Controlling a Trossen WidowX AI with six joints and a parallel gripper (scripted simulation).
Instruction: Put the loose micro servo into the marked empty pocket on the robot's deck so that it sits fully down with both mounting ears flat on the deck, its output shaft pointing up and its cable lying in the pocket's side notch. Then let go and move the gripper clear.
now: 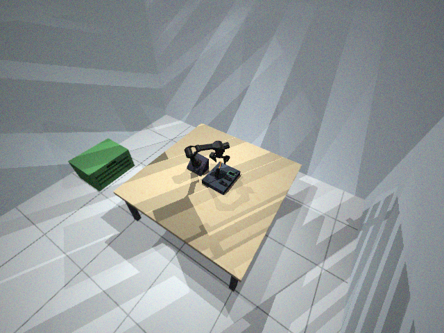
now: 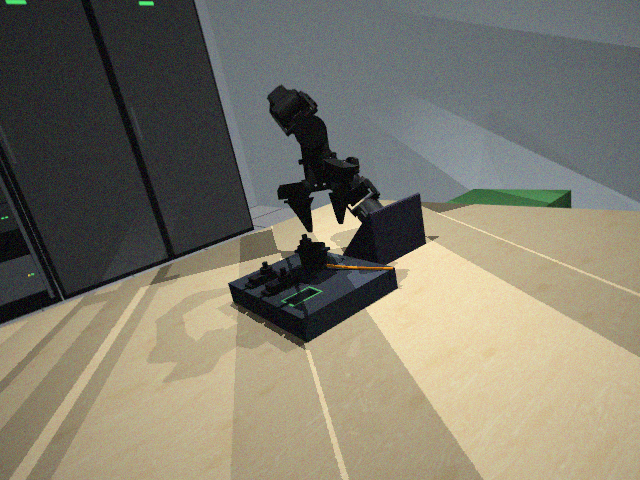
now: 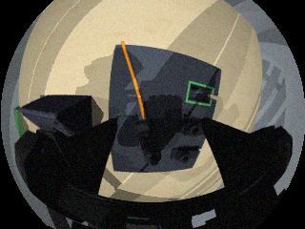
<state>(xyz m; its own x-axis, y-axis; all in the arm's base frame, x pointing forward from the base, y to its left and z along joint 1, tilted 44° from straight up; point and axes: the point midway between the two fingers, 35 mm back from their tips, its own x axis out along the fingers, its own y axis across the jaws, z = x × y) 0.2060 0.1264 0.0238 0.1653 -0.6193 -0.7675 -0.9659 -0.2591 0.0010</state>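
My gripper tip is now 120 mm above the dark robot deck, 50 mm to the left of it and 10 mm short of it.
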